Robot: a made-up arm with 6 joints.
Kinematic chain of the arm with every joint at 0, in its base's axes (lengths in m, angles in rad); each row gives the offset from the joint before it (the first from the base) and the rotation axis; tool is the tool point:
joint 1: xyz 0 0 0.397 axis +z
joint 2: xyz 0 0 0 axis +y
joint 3: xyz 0 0 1.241 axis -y
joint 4: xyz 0 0 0 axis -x
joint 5: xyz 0.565 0 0 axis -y
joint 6: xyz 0 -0.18 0 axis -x
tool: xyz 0 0 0
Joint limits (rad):
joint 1: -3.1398..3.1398
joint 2: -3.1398..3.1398
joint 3: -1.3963..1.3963
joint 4: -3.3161..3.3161
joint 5: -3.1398..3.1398
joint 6: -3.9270..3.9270
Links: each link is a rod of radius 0.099 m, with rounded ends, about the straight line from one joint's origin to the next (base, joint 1, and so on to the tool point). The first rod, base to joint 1, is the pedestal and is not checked.
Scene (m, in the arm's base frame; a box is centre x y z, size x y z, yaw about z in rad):
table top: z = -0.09
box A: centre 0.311 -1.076 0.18 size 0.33 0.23 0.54 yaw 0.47
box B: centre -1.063 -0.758 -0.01 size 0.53 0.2 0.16 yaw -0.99
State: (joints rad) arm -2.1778 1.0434 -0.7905 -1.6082 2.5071 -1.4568
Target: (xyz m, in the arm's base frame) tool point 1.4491 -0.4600 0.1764
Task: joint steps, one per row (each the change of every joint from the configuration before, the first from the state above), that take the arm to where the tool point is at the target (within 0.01 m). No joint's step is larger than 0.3 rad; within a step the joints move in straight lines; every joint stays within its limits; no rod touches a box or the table.
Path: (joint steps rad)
1: 0.2865 -0.0871 0.2440 -0.0477 0.0000 0.0000
2: 0.2865 -0.0871 0.2440 -0.0477 0.0000 0.0000
3: 0.2865 -0.0870 0.2440 -0.0477 0.0000 0.0000
4: 0.2421 0.1401 0.1683 -0.0472 0.0000 0.0000
5: 0.2420 0.1401 0.1683 -0.0471 0.0000 0.0000
6: 0.2420 0.1402 0.1684 -0.0472 0.0000 0.0000
7: 0.2421 0.1401 0.1683 -0.0472 0.0000 0.0000

